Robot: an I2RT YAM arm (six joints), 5 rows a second.
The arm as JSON. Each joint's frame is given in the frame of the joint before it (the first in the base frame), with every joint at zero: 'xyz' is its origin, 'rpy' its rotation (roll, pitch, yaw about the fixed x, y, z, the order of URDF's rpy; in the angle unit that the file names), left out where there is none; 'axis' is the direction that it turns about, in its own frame. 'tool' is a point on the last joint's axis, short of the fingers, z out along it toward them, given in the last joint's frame.
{
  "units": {
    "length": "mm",
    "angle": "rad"
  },
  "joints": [
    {
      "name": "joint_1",
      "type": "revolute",
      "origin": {
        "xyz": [
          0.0,
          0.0,
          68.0
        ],
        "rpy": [
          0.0,
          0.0,
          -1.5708
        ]
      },
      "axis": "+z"
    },
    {
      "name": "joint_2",
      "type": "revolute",
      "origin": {
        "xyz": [
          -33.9,
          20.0,
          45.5
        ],
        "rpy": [
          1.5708,
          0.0,
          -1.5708
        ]
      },
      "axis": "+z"
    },
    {
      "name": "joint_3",
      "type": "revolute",
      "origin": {
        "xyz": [
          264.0,
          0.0,
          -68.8
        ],
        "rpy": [
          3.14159,
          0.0,
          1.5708
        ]
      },
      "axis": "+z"
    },
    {
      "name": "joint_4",
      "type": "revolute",
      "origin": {
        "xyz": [
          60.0,
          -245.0,
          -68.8
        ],
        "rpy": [
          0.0,
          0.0,
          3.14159
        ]
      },
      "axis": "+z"
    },
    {
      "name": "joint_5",
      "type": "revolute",
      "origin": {
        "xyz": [
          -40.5,
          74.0,
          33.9
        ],
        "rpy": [
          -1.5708,
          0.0,
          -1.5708
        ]
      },
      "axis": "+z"
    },
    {
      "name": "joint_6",
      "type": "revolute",
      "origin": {
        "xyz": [
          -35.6,
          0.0,
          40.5
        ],
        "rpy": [
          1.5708,
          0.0,
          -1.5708
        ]
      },
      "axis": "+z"
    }
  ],
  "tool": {
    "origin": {
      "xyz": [
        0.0,
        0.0,
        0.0
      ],
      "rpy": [
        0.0,
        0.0,
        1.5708
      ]
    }
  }
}
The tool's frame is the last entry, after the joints.
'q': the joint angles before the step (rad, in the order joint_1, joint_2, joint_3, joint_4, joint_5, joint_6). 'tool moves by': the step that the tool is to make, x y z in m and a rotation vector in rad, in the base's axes. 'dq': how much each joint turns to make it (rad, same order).
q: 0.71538 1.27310 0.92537 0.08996 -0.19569 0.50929
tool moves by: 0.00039 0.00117 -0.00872 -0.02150 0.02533 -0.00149
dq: 0.00253 0.01091 -0.01341 -0.00861 0.00375 0.00153
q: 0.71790 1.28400 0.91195 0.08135 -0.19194 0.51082
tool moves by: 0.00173 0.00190 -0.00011 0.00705 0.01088 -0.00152
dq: 0.00081 0.01067 0.00755 0.00203 -0.00134 0.01285
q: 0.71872 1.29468 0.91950 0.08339 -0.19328 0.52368
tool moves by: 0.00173 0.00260 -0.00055 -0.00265 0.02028 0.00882
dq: 0.00150 0.01407 0.01418 -0.01536 -0.01035 0.00888
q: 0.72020 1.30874 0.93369 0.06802 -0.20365 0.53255
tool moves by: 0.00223 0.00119 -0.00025 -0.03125 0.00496 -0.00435
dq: -0.00076 0.01217 0.01956 -0.03536 0.00979 -0.01842
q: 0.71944 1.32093 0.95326 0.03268 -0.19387 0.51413
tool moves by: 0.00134 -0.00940 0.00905 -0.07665 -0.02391 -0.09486
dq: -0.01454 -0.02231 0.03601 -0.09630 0.10088 -0.04164
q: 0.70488 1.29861 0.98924 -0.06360 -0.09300 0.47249
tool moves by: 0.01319 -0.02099 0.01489 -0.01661 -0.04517 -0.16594
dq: -0.06948 -0.01767 0.03664 -0.02939 0.10475 -0.00437
